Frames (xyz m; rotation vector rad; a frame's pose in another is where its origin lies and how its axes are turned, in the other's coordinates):
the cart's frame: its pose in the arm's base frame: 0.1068 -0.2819 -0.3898 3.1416 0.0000 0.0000
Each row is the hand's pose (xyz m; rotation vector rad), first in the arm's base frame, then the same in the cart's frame.
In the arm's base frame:
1: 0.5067 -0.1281 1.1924 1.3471 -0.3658 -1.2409
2: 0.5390 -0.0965 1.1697 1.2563 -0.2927 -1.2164
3: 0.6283 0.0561 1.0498 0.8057 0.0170 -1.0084
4: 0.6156 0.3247 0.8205 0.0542 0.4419 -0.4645
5: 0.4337 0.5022 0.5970 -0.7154 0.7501 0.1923
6: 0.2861 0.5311 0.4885 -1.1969 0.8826 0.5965
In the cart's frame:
1: 0.3999 -0.1538 -1.5822 -1.3903 -1.2486 0.3681
2: 0.4322 -0.1854 -1.5595 -1.4969 -1.2588 0.3029
3: 0.5215 -0.3380 -1.4396 -2.0443 -1.2025 -0.0203
4: 0.5088 -0.6066 -1.2103 -2.9309 -0.7052 -0.6709
5: 0.3269 -0.7841 -0.9868 2.2480 -0.2387 0.9310
6: 0.1793 -0.8130 -0.8783 1.6567 -0.6365 0.9418

